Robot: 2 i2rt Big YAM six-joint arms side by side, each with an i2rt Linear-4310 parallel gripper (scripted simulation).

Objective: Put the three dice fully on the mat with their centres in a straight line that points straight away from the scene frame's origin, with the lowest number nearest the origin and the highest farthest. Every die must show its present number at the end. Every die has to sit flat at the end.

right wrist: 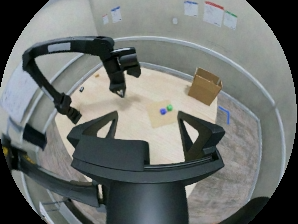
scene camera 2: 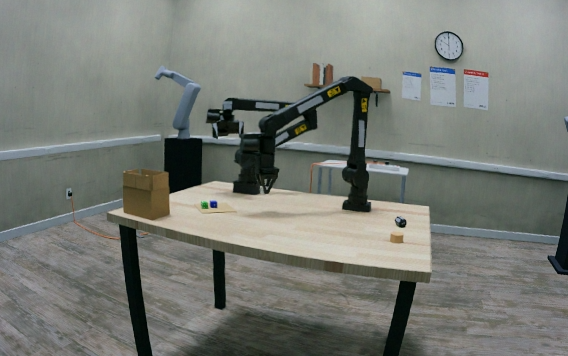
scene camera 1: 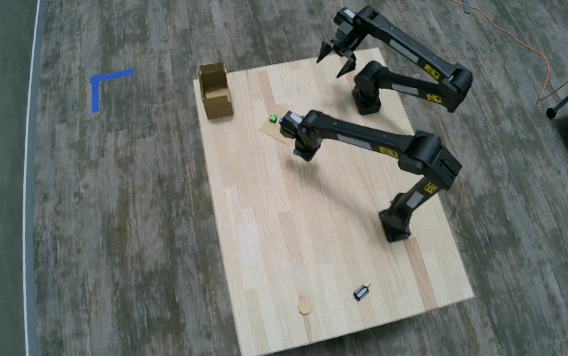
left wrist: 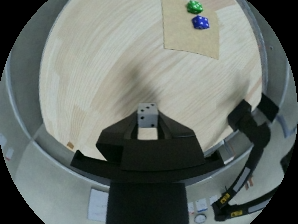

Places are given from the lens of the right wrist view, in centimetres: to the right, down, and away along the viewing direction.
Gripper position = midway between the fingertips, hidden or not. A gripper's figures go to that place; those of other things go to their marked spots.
my right gripper (right wrist: 147,113): 0, 0, 13
cardboard box (right wrist: 202,90): 30, -12, 39
